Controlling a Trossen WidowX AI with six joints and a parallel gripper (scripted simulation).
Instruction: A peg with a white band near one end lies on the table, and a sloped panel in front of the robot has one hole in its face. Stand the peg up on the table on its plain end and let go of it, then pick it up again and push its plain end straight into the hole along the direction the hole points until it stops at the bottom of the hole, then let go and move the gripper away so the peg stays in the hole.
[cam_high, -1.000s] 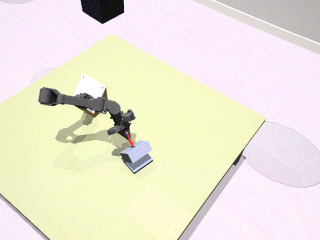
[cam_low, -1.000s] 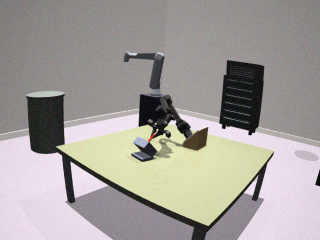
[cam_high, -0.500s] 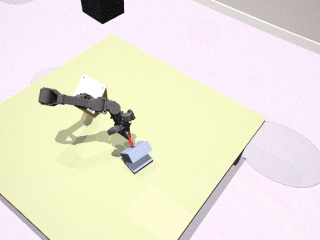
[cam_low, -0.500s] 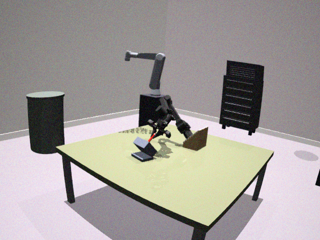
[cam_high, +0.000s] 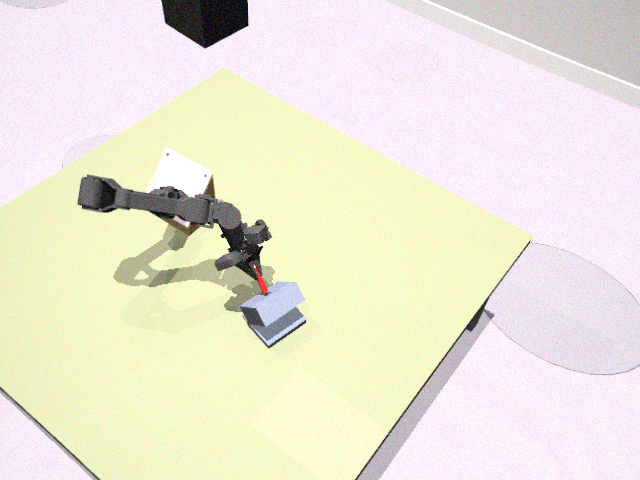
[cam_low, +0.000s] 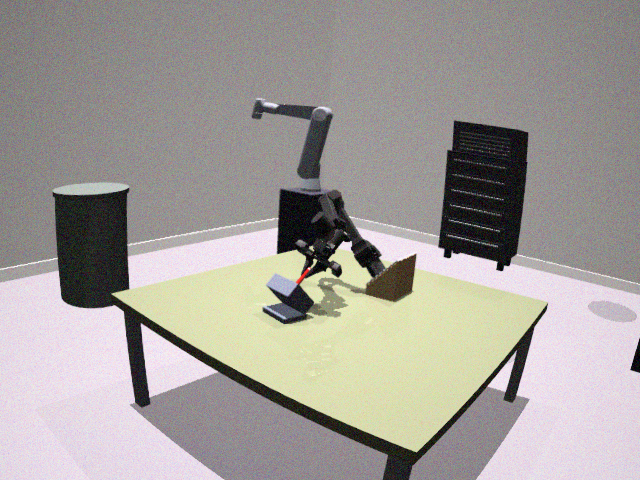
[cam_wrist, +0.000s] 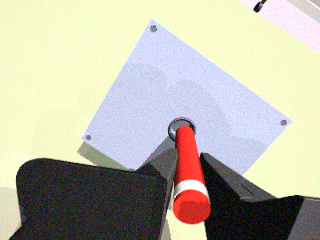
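Right now the blue-grey sloped panel is 5 cm ahead of my gripper tip, 1 cm to the right of it and 5 cm below it. Also, from my gripper tip: red peg: 1 cm behind, 1 cm above.
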